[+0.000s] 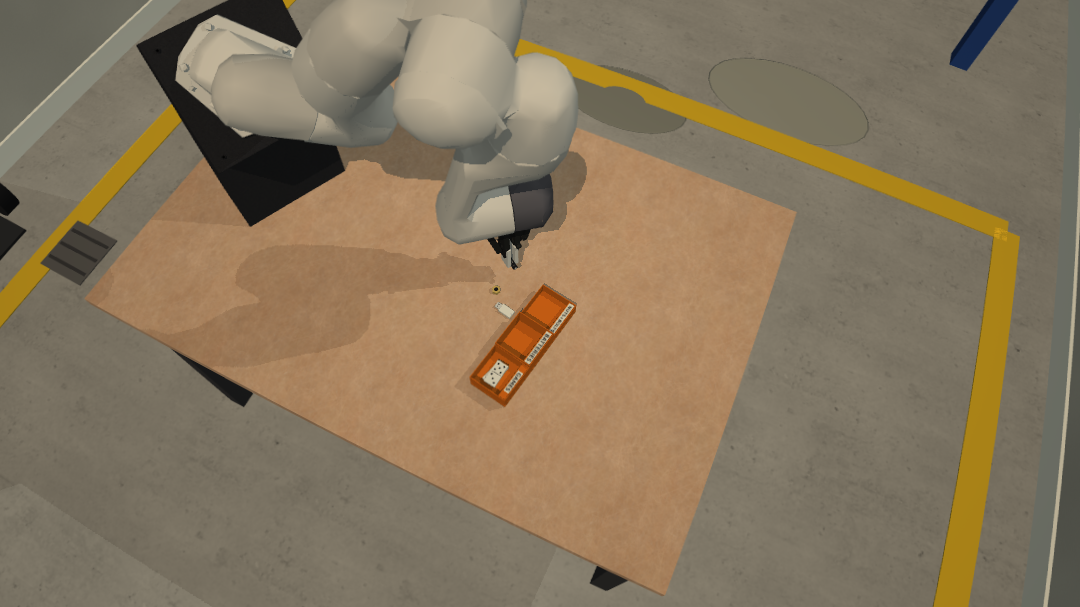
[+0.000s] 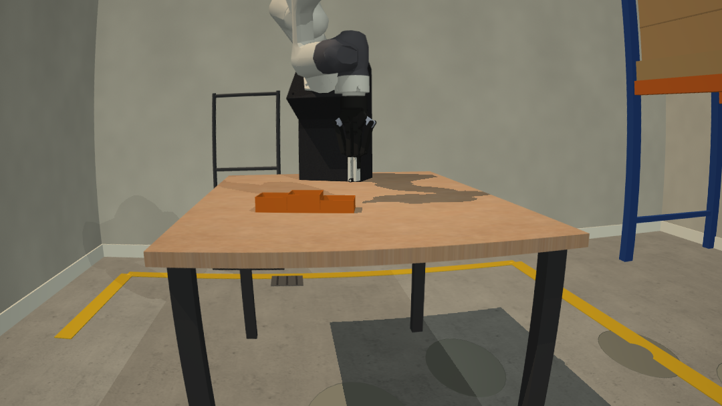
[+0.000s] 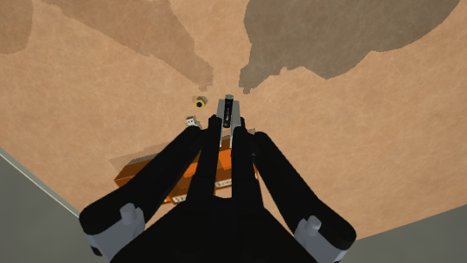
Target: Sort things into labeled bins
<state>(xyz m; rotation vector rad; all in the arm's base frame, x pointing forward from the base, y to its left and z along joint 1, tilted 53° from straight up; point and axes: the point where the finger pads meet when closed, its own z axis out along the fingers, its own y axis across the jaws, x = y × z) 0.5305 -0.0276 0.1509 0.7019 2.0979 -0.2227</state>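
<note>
The black battery is 3 cm below my hand. From my hand the other things lie so: white USB stick (9 cm to the right, 9 cm below); then brass nut (9 cm below, 4 cm to the right, 2 cm behind).
</note>
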